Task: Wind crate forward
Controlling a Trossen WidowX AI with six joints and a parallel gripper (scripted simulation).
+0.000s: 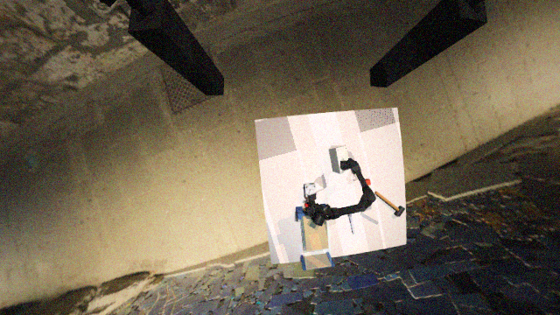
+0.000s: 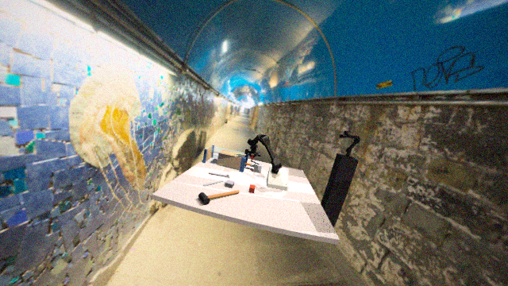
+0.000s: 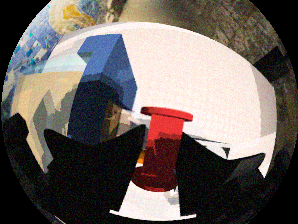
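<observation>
Now: gripper tip 10 mm to the right of the dark red knob. Round my gripper tip: winch handle 40 mm behind, 30 mm below, 20 mm to the left; then hand winch 110 mm behind, 100 mm below, 30 mm to the left; then blue steel frame 60 mm to the left, 60 mm ahead, 30 mm below.
</observation>
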